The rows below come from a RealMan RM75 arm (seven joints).
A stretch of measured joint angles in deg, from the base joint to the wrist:
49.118, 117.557, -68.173, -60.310, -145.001, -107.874, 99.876
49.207, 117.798, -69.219, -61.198, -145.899, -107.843, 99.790
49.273, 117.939, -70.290, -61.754, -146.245, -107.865, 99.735
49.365, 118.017, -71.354, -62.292, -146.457, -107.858, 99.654
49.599, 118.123, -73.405, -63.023, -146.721, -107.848, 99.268
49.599, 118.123, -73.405, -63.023, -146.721, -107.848, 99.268
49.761, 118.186, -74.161, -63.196, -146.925, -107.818, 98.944
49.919, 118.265, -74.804, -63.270, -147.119, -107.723, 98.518
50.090, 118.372, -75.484, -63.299, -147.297, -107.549, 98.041
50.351, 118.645, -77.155, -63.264, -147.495, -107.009, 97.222
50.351, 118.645, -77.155, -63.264, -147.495, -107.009, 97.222
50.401, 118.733, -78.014, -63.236, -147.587, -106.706, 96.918
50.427, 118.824, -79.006, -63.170, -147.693, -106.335, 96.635
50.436, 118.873, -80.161, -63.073, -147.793, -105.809, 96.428
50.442, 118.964, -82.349, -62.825, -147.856, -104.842, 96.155
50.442, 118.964, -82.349, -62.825, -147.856, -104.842, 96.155
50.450, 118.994, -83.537, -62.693, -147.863, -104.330, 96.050
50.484, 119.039, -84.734, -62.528, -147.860, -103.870, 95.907
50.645, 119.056, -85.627, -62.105, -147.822, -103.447, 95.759
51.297, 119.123, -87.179, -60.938, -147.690, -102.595, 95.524
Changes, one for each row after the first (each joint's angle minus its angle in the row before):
0.089, 0.241, -1.046, -0.888, -0.898, 0.031, -0.086
0.066, 0.141, -1.071, -0.556, -0.346, -0.022, -0.055
0.092, 0.078, -1.064, -0.538, -0.212, 0.007, -0.081
0.234, 0.106, -2.051, -0.731, -0.264, 0.010, -0.386
0.000, 0.000, 0.000, 0.000, 0.000, 0.000, 0.000
0.162, 0.063, -0.756, -0.173, -0.204, 0.030, -0.324
0.158, 0.079, -0.643, -0.074, -0.194, 0.095, -0.426
0.171, 0.107, -0.680, -0.029, -0.178, 0.174, -0.477
0.261, 0.273, -1.671, 0.035, -0.198, 0.540, -0.819
0.000, 0.000, 0.000, 0.000, 0.000, 0.000, 0.000
0.050, 0.088, -0.859, 0.028, -0.092, 0.303, -0.304
0.026, 0.091, -0.992, 0.066, -0.106, 0.371, -0.283
0.009, 0.049, -1.155, 0.097, -0.100, 0.526, -0.207
0.006, 0.091, -2.188, 0.248, -0.063, 0.967, -0.273
0.000, 0.000, 0.000, 0.000, 0.000, 0.000, 0.000
0.008, 0.030, -1.188, 0.132, -0.007, 0.512, -0.105
0.034, 0.045, -1.197, 0.165, 0.003, 0.460, -0.143
0.161, 0.017, -0.893, 0.423, 0.038, 0.423, -0.148
0.652, 0.067, -1.552, 1.167, 0.132, 0.852, -0.235

